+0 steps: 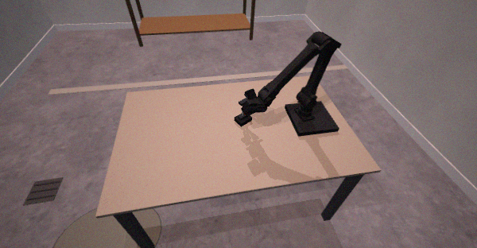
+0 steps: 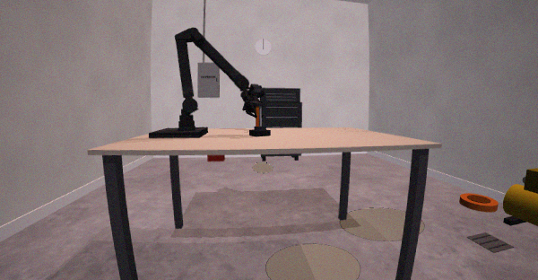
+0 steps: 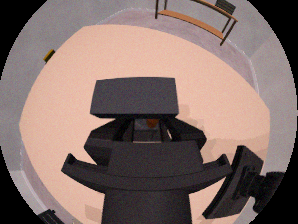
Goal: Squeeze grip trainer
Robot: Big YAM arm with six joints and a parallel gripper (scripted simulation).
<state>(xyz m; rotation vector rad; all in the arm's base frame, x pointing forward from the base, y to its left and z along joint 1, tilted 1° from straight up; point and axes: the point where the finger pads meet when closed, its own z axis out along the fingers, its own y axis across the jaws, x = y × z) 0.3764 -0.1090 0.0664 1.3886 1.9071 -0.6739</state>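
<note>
Now: the grip trainer 1 cm ahead of my hand and 1 cm below it.
</note>
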